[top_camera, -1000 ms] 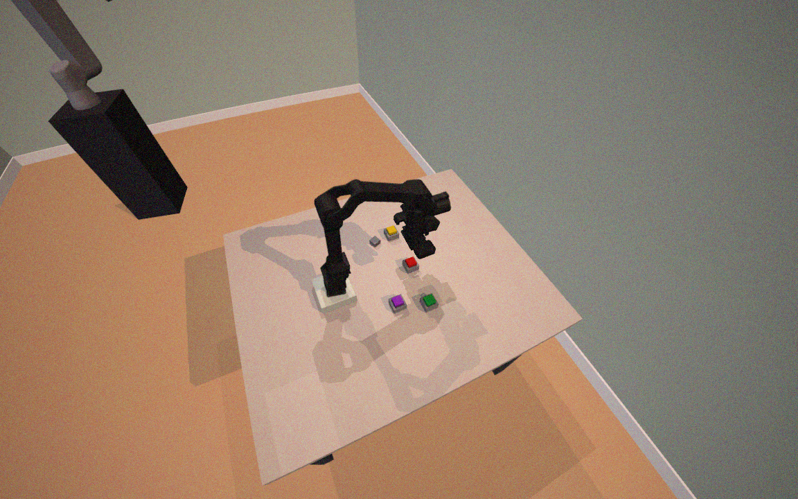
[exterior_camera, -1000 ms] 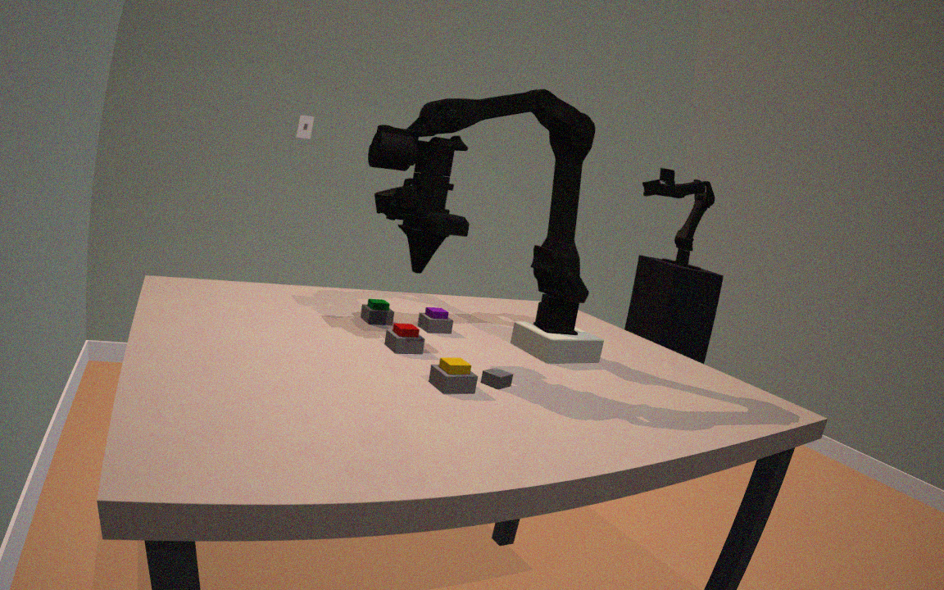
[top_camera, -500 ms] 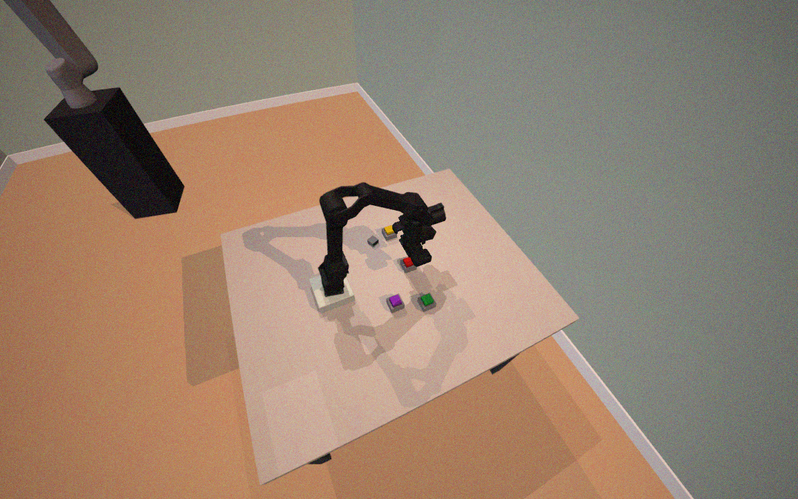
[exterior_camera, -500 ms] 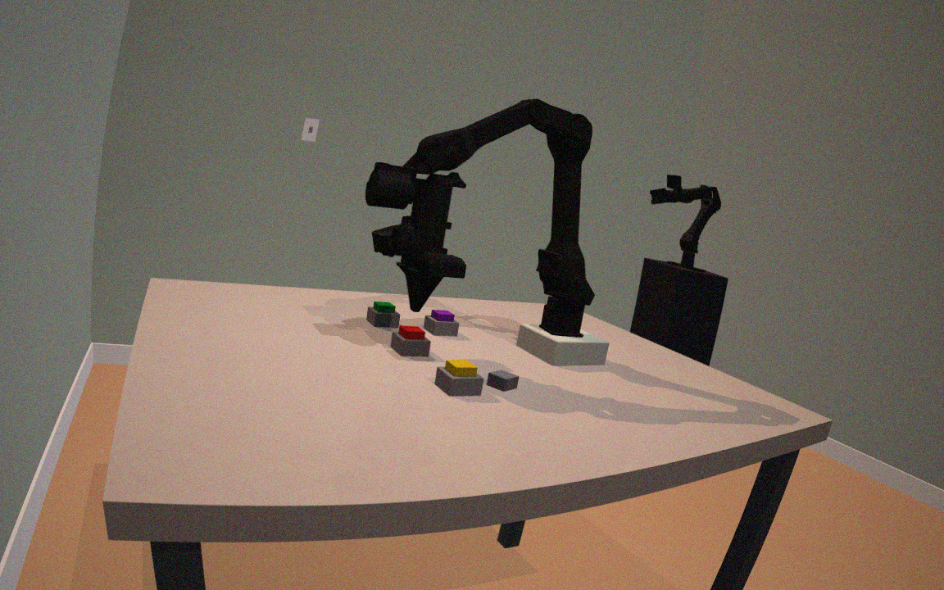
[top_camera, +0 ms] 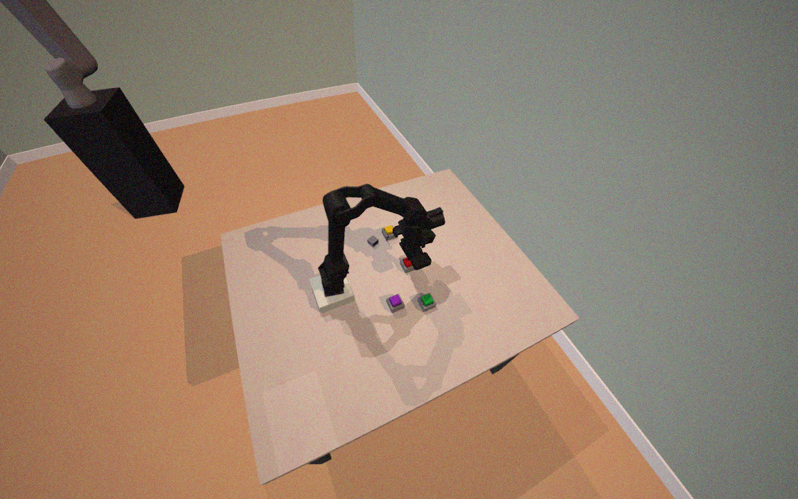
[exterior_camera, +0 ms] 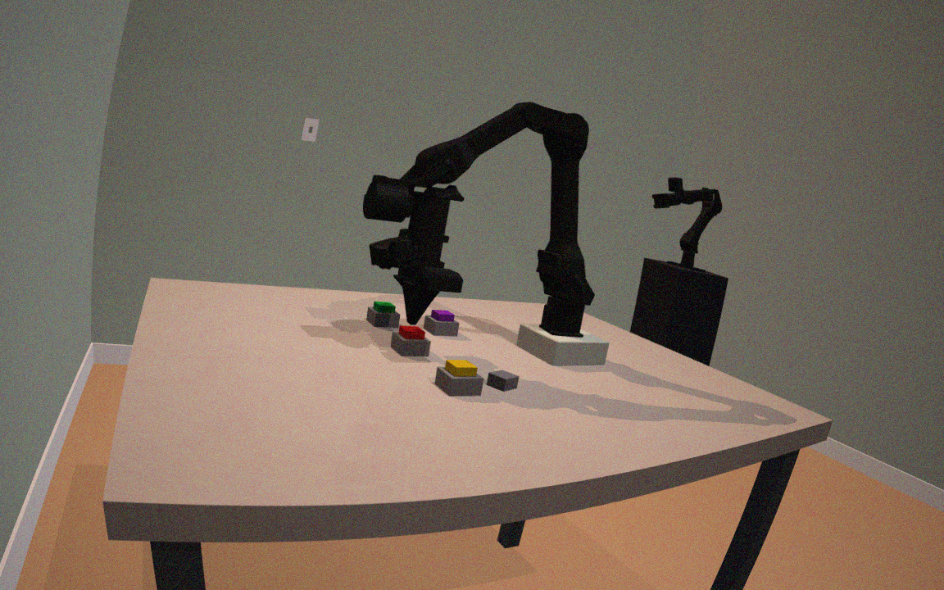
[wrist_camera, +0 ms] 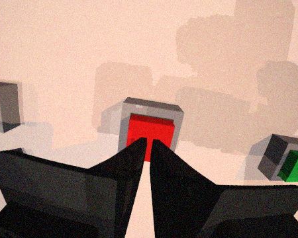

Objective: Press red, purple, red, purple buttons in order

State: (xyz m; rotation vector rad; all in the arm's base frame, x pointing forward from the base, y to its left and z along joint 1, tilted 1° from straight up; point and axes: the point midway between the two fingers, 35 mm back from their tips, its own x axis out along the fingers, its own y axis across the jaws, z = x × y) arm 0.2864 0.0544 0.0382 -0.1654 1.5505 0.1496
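My gripper tip is 1 cm above the red button. From my gripper tip the other things lie so: green button (17 cm to the right, 2 cm ahead, 1 cm below); then yellow button (17 cm to the left, 4 cm behind, 1 cm below); then purple button (15 cm to the right, 9 cm behind, 1 cm below).
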